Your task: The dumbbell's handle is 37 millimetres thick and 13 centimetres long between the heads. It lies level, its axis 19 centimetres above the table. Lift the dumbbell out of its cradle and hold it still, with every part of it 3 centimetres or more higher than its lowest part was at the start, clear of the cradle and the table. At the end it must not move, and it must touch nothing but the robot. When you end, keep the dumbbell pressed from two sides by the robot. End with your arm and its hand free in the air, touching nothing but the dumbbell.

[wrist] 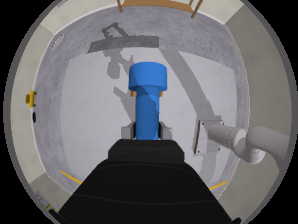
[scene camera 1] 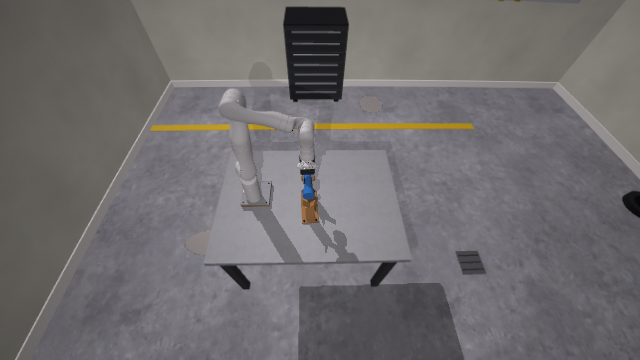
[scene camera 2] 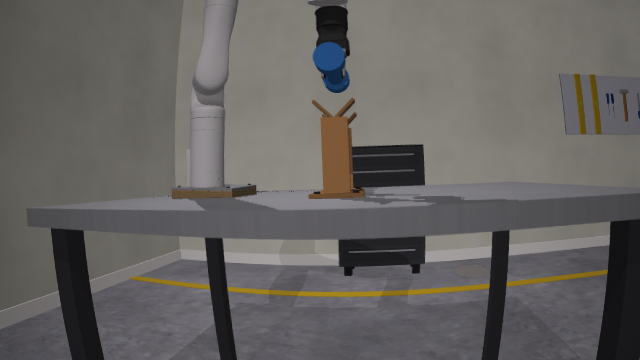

Labels:
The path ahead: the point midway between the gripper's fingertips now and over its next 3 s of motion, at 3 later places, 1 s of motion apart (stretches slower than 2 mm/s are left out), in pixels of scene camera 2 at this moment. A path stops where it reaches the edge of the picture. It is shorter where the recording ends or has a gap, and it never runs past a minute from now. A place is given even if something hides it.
My gripper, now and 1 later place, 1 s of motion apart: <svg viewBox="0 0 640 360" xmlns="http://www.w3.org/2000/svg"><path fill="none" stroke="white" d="M333 77L333 65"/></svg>

